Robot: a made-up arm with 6 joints. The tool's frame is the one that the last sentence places.
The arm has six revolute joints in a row. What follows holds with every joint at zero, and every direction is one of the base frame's.
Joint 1 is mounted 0.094 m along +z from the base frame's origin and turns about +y.
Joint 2 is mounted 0.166 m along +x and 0.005 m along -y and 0.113 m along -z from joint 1 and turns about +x.
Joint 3 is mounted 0.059 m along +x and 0.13 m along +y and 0.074 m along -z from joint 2 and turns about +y.
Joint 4 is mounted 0.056 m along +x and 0.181 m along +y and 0.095 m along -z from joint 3 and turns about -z.
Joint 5 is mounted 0.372 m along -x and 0.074 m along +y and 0.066 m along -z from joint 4 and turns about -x.
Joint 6 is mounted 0.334 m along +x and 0.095 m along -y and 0.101 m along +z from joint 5 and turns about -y.
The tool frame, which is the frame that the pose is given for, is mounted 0.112 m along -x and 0.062 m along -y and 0.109 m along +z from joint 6; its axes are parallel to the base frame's.
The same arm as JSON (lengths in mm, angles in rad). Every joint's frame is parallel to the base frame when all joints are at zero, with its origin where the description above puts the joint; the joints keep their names.
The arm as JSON. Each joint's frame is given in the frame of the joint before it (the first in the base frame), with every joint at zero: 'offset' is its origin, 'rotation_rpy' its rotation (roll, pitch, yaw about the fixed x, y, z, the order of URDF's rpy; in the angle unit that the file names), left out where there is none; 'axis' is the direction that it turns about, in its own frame. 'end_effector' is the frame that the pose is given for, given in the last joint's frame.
{
  "length_unit": "mm",
  "angle_unit": "rad",
  "chain": [
    {
      "id": "joint 1",
      "offset": [
        0.0,
        0.0,
        94.0
      ],
      "axis": [
        0.0,
        1.0,
        0.0
      ]
    },
    {
      "id": "joint 2",
      "offset": [
        166.0,
        -5.0,
        -113.0
      ],
      "axis": [
        1.0,
        0.0,
        0.0
      ]
    },
    {
      "id": "joint 3",
      "offset": [
        59.0,
        130.0,
        -74.0
      ],
      "axis": [
        0.0,
        1.0,
        0.0
      ]
    },
    {
      "id": "joint 4",
      "offset": [
        56.0,
        181.0,
        -95.0
      ],
      "axis": [
        0.0,
        0.0,
        -1.0
      ]
    },
    {
      "id": "joint 5",
      "offset": [
        -372.0,
        74.0,
        -66.0
      ],
      "axis": [
        -1.0,
        0.0,
        0.0
      ]
    },
    {
      "id": "joint 6",
      "offset": [
        334.0,
        -95.0,
        101.0
      ],
      "axis": [
        0.0,
        -1.0,
        0.0
      ]
    }
  ],
  "end_effector": {
    "offset": [
      -112.0,
      -62.0,
      109.0
    ]
  }
}

